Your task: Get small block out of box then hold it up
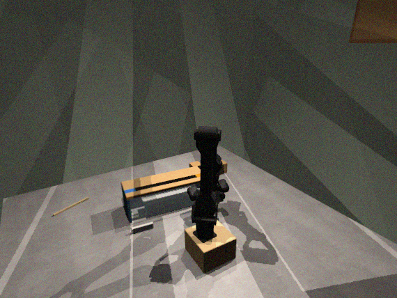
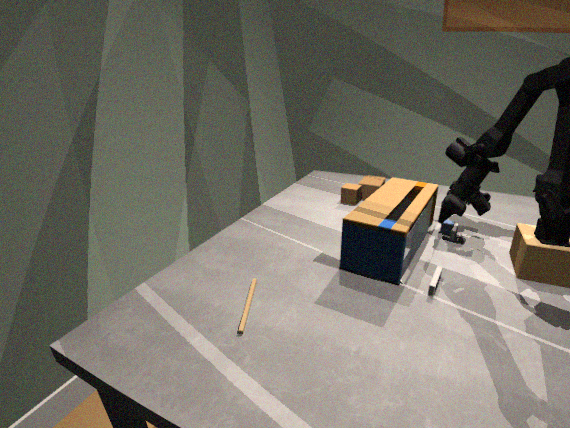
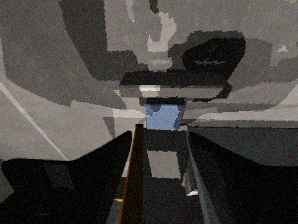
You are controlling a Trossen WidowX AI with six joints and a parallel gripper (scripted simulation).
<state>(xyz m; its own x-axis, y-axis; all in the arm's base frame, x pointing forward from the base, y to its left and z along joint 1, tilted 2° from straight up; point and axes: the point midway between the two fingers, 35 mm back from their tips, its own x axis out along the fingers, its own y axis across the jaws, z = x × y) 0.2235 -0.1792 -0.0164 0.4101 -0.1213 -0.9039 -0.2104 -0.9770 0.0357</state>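
Now: the blue block 2 cm below my gripper tip, 2 cm behind it and 1 cm to the left of it. From my gripper tip the other things lie so: box: 14 cm to the left, 9 cm ahead, 3 cm above; then thin wooden stick: 51 cm to the left, 38 cm ahead, 3 cm below.
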